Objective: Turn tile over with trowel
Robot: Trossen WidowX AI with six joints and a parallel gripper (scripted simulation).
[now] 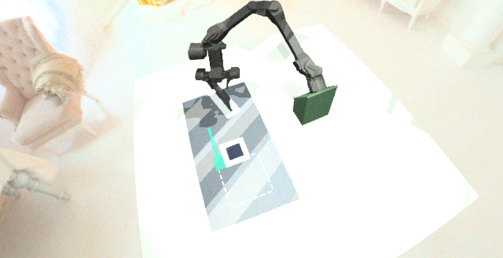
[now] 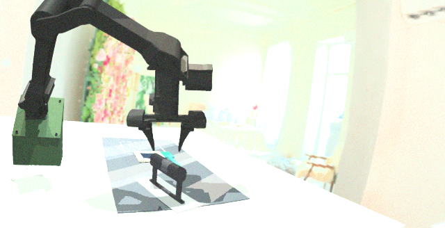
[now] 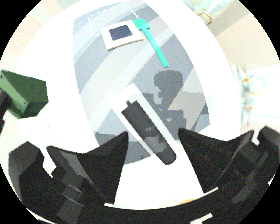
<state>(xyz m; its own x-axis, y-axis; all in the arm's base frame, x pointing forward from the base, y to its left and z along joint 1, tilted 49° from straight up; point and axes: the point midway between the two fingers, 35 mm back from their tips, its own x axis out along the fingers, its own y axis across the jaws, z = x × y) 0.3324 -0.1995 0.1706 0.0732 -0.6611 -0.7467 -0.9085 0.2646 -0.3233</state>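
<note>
My gripper tip is 70 mm above the trowel and 10 mm past it. From my gripper tip the other things lie so: teal l-shaped strip: 220 mm to the left, 130 mm ahead, 100 mm below; then tile: 260 mm to the left, 100 mm below, 60 mm ahead; then grey mat: 210 mm to the left, 130 mm below, 60 mm ahead.
</note>
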